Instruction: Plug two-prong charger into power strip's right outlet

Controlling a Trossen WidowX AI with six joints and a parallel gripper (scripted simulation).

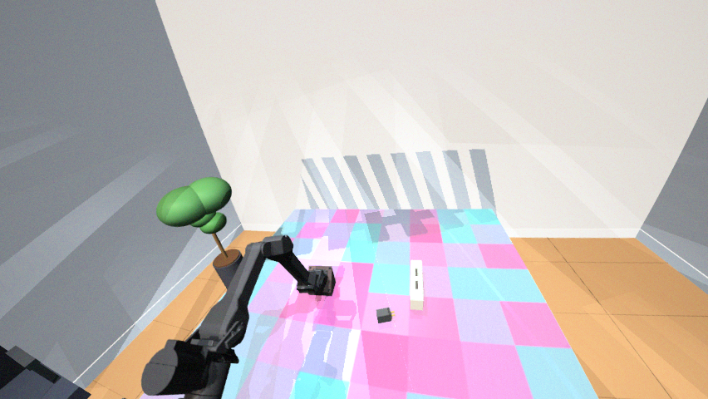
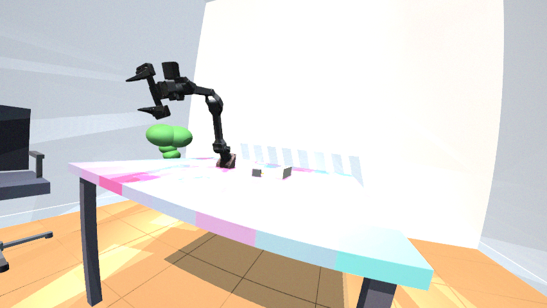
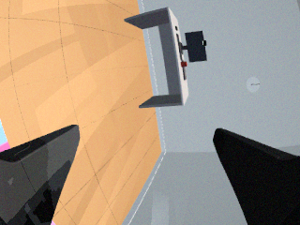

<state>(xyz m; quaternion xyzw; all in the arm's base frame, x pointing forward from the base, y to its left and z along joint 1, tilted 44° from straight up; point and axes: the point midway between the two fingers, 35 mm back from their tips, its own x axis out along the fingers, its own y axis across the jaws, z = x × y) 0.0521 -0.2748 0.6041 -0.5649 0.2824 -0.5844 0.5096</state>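
Now: gripper tip 550 mm to the right of the two-prong charger, 270 mm above it and 220 mm short of it.
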